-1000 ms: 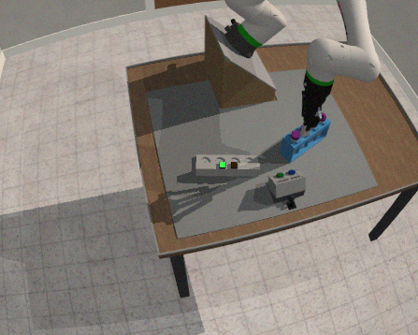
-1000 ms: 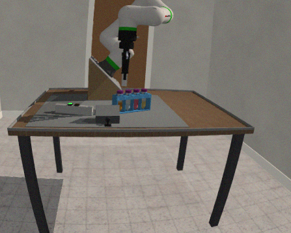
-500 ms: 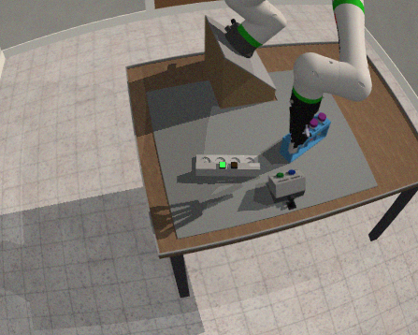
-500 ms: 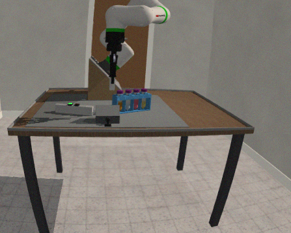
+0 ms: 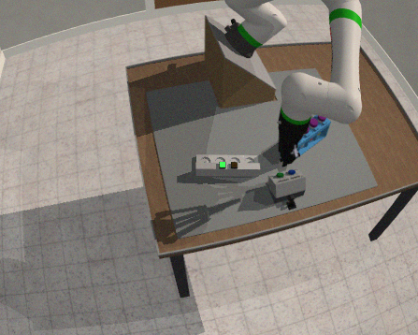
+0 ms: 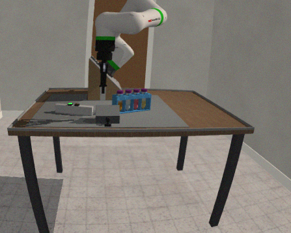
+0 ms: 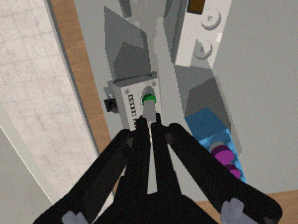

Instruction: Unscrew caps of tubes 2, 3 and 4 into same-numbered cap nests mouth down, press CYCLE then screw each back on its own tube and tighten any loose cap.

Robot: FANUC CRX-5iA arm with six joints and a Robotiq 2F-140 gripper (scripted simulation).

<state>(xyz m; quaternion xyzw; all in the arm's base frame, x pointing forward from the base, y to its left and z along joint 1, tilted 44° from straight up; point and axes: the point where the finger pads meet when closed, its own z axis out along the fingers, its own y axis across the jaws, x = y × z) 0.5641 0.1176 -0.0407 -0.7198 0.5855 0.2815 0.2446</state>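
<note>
Now: hand 60 mm above the green key. Also, from my hand: sloping key desk 80 mm below, 30 mm to the left, 20 mm ahead; blue key 60 mm below, 40 mm to the left, 10 mm behind.
</note>
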